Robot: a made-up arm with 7 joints. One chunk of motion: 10 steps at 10 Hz.
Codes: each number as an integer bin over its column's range. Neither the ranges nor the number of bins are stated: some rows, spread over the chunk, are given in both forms.
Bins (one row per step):
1: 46 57 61 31 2 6 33
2: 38 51 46 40 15 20 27
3: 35 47 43 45 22 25 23
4: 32 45 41 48 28 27 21
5: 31 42 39 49 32 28 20
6: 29 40 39 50 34 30 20
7: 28 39 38 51 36 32 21
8: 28 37 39 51 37 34 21
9: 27 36 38 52 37 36 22
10: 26 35 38 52 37 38 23
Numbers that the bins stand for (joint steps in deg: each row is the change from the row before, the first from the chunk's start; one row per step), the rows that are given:
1: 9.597 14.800 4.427 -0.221 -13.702 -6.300 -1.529
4: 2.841 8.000 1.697 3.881 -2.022 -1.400 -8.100
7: 0.911 4.600 1.287 4.605 1.571 -0.233 -8.100
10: -0.054 2.333 1.287 4.846 2.021 1.167 -7.005
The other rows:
2: 5.737 11.400 2.379 1.951 -7.862 -3.033 -4.814
3: 4.289 9.133 1.970 3.157 -4.717 -1.867 -7.005
5: 2.359 6.300 1.424 4.122 -0.225 -1.167 -8.648
6: 1.394 5.167 1.424 4.363 0.673 -0.700 -8.648
8: 0.911 3.467 1.424 4.605 2.021 0.233 -8.100
9: 0.429 2.900 1.287 4.846 2.021 0.700 -7.552

